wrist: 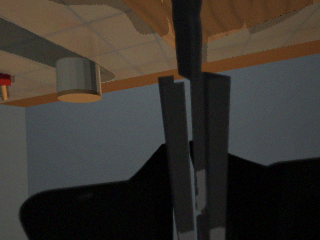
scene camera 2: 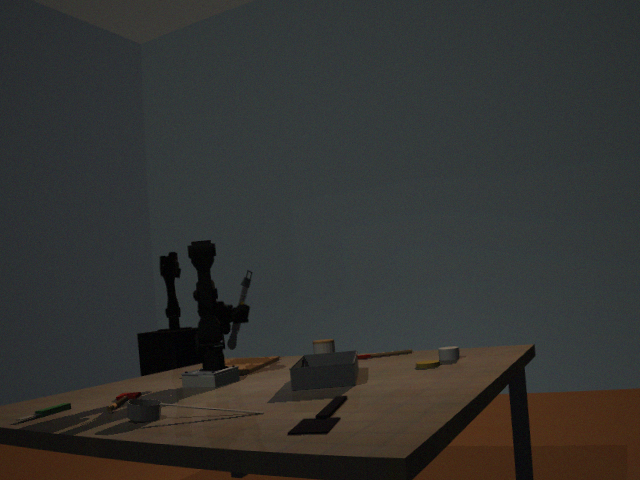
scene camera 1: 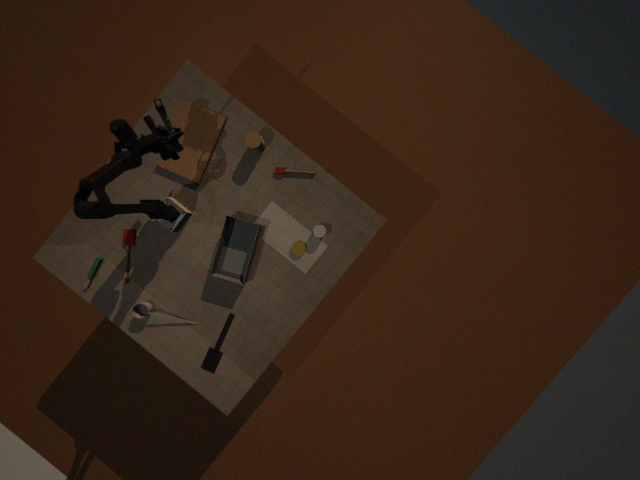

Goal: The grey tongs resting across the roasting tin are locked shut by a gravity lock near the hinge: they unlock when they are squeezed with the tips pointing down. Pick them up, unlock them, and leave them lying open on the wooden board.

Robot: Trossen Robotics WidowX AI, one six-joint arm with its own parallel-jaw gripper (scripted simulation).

Labels:
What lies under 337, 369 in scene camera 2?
A grey roasting tin.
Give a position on a pan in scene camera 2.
At 138, 409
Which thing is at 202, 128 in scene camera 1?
A wooden board.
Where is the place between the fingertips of the gripper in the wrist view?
178, 148

